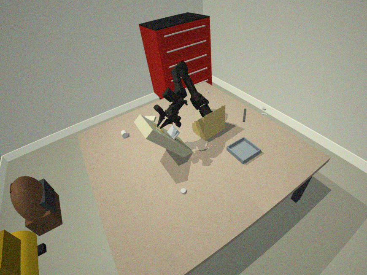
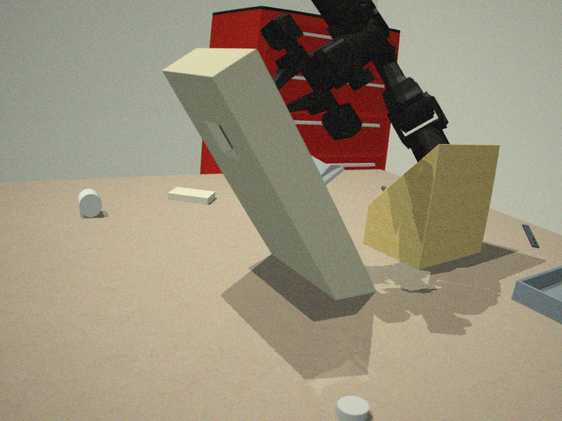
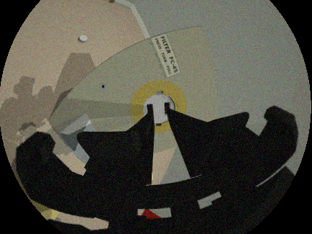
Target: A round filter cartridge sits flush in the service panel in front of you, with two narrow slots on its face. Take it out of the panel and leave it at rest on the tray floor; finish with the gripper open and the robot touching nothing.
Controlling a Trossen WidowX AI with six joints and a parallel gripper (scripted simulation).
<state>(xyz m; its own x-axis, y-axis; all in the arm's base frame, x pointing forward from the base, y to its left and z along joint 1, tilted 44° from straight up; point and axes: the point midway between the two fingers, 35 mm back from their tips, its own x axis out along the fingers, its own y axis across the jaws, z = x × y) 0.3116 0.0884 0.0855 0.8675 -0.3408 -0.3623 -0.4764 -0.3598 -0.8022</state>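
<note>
Now: the round white filter cartridge 2 cm ahead of my gripper tip and 1 cm below it. Also, from my gripper tip: service panel: 9 cm below, 3 cm behind; then small beige block: 43 cm to the right, 23 cm below, 7 cm behind; then pale bracket: 10 cm below, 8 cm behind.
</note>
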